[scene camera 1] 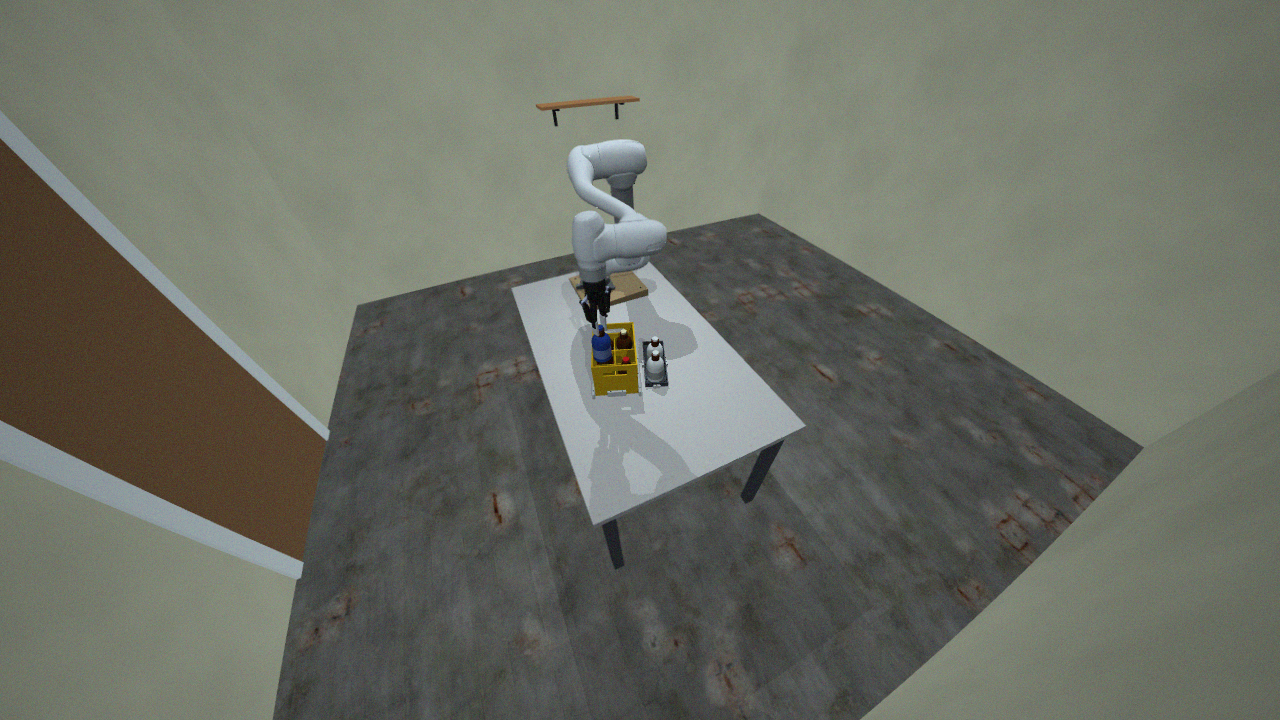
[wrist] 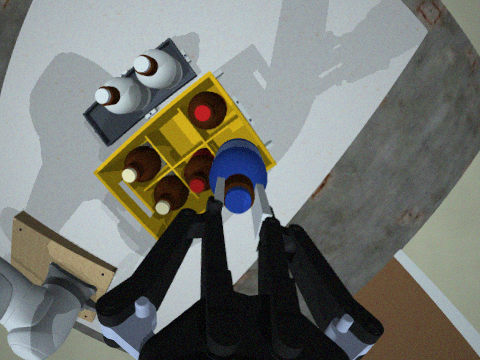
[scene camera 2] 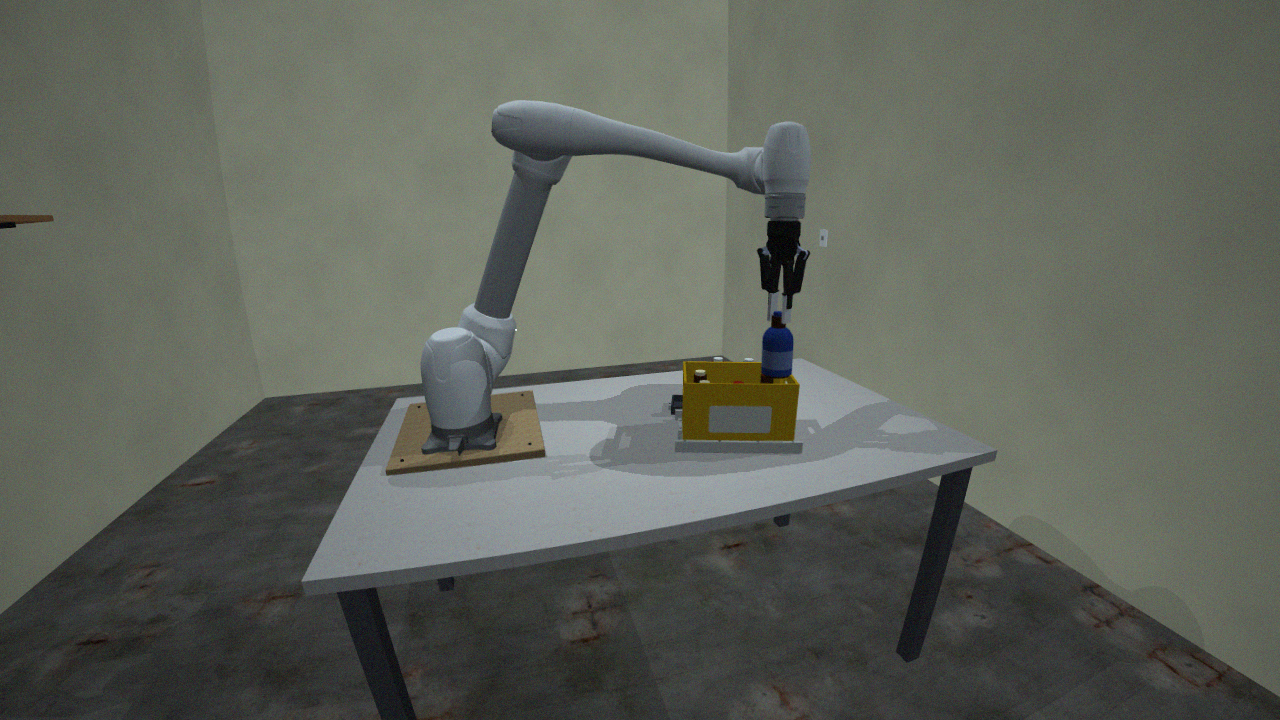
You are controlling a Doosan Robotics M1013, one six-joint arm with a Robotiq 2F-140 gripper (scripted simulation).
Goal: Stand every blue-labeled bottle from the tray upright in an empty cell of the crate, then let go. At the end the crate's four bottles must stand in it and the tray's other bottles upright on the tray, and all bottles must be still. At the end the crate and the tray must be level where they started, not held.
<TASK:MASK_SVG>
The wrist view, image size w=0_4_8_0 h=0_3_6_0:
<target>gripper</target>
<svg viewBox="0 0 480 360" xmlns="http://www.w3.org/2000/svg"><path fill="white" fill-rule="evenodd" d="M95 304L105 343L112 348L122 347L136 360L361 360L384 332L382 323L352 297L306 231L297 224L290 224L289 227L284 227L278 219L274 218L275 215L272 207L269 206L263 184L256 183L254 189L255 199L251 207L255 241L258 242L256 252L258 251L258 295L249 296L234 291L232 274L228 270L222 222L225 178L217 177L215 196L208 197L206 211L196 214L196 211L193 209L184 208L180 210L132 276L102 295ZM296 285L317 326L301 313ZM202 238L200 299L158 333L154 334L153 332L157 326L157 311L193 239Z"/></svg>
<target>blue-labeled bottle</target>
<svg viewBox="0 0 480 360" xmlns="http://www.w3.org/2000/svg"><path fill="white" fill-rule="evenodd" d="M234 138L226 141L219 147L210 168L209 185L213 194L215 194L217 177L225 178L224 206L232 213L242 214L249 210L254 203L256 183L263 184L264 189L266 189L268 175L258 148L249 140Z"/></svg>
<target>yellow crate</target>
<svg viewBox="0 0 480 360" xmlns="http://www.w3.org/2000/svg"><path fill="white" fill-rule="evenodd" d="M210 71L152 117L93 172L113 196L156 240L161 237L180 210L190 208L194 209L197 214L205 212L208 197L210 195L214 196L211 189L201 193L193 192L184 179L185 166L197 150L208 148L215 157L223 143L230 139L242 138L249 140L258 148L267 171L277 165L260 141L261 139L258 138L241 111L235 106L233 100ZM122 180L153 213L151 218L119 185ZM173 170L191 192L186 203L180 209L162 215L155 208L154 189L158 181ZM149 141L167 163L166 166L154 179L148 182L126 182L122 178L126 156L131 150ZM203 91L220 94L227 104L227 114L224 121L218 127L211 130L197 128L188 117L190 100L196 94Z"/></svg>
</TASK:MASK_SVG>
